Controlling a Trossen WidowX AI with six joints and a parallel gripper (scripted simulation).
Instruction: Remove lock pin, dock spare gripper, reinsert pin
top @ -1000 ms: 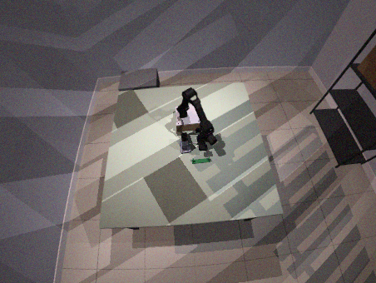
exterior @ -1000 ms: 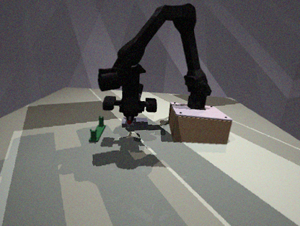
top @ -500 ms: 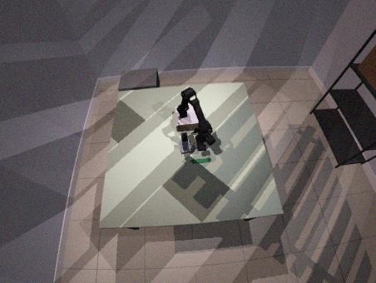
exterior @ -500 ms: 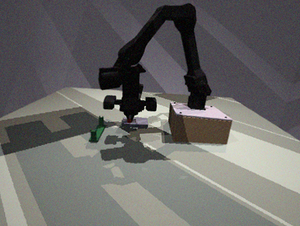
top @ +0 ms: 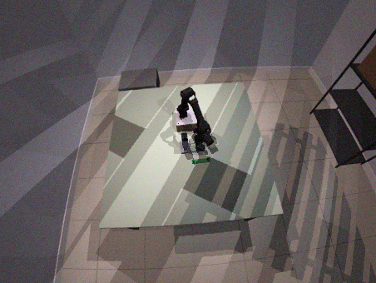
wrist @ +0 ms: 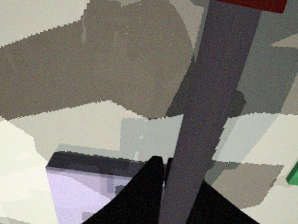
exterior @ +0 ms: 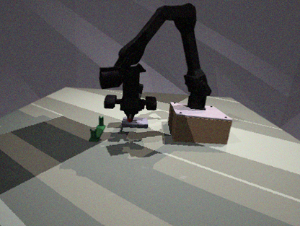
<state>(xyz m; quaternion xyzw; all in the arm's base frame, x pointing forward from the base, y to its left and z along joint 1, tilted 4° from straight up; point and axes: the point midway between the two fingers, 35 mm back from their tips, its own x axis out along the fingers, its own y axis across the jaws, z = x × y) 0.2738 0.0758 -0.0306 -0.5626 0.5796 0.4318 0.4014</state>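
Right now the socket is 1 cm behind my gripper tip and 8 cm to the right of it. Also, from my gripper tip: green cradle 12 cm ahead, 2 cm to the left, 2 cm below; spare gripper 1 cm behind, 9 cm to the right, 8 cm above.
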